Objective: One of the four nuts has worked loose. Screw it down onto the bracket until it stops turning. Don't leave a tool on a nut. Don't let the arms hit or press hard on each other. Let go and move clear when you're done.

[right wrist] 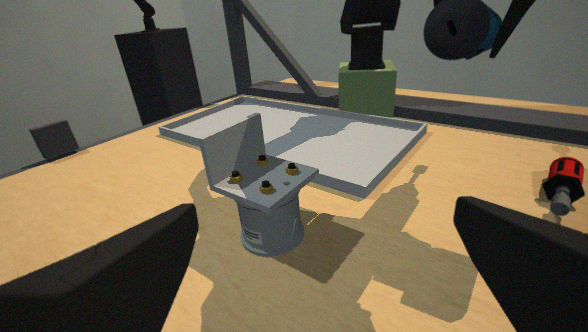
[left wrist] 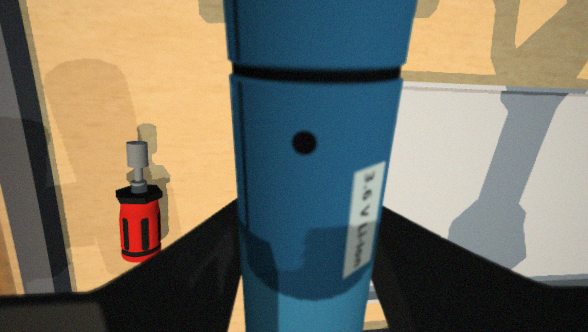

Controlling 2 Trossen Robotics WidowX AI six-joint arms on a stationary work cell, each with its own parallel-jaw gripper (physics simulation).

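Where they show: left gripper, fingertip midpoint: (left wrist: 302, 209); right gripper, fingertip midpoint: (right wrist: 324, 212); left arm's base at its link origin: (right wrist: 366, 66).
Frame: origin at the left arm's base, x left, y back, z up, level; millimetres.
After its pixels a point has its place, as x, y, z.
Note:
My left gripper (left wrist: 302, 209) @(74, -307, 65) is shut on a blue power screwdriver (left wrist: 310, 110) @(64, -347, 109) (right wrist: 492, 32) @(72, -365, 88), which fills the middle of the left wrist view. In the right wrist view its dark round end shows at the upper right, above the table; its working tip is hidden. The grey L-shaped bracket (right wrist: 232, 145) @(-130, -379, 8) stands on a grey cylinder (right wrist: 272, 230) @(-92, -414, -58). Brass nuts (right wrist: 266, 188) @(-92, -415, -14) (right wrist: 235, 177) @(-124, -398, -14) (right wrist: 292, 169) @(-76, -383, -14) (right wrist: 262, 160) @(-108, -366, -14) sit on black studs on its flat plate, beside a small hole. I cannot tell which nut is loose. My right gripper (right wrist: 324, 212) @(-33, -533, 53) is open and empty, in front of the bracket.
A shallow tray (left wrist: 435, 150) @(-60, -225, -81) (right wrist: 350, 186) @(-26, -311, -74) lies behind the bracket. A red-handled nut driver (left wrist: 140, 230) @(196, -291, -57) (right wrist: 566, 172) @(192, -304, -57) is on the table at the right of the right wrist view. A green block (right wrist: 367, 90) @(1, -50, -33), a black pedestal (right wrist: 165, 75) and a dark frame (right wrist: 500, 122) @(198, -126, -69) stand farther back.

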